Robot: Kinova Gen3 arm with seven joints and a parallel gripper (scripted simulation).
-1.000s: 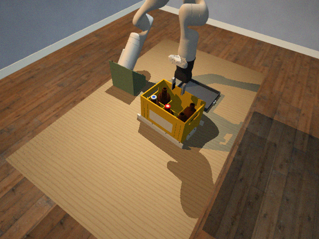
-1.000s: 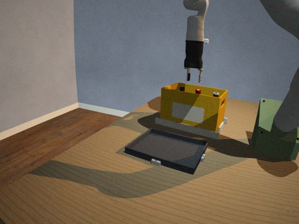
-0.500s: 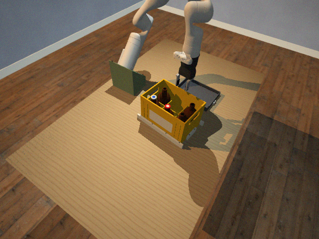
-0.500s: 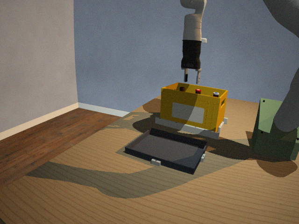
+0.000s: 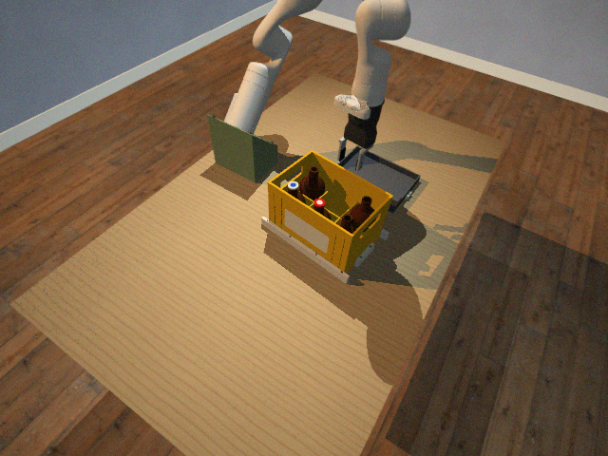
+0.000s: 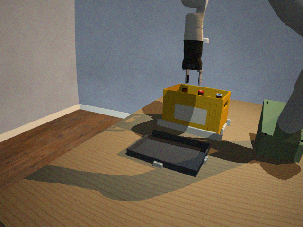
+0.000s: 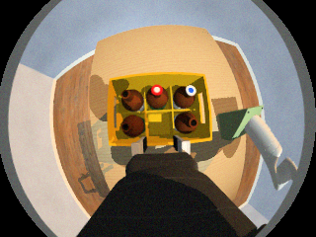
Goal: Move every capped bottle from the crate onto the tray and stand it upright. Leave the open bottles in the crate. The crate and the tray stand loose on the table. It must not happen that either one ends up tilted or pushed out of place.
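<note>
Right now the white-label bottle is 140 mm below my hand, 120 mm behind it and 90 mm to the right of it. The rest, counted from my hand: yellow crate: 150 mm below, 70 mm to the right, 20 mm behind; then dark tray: 220 mm to the left, 220 mm below, 40 mm ahead.
</note>
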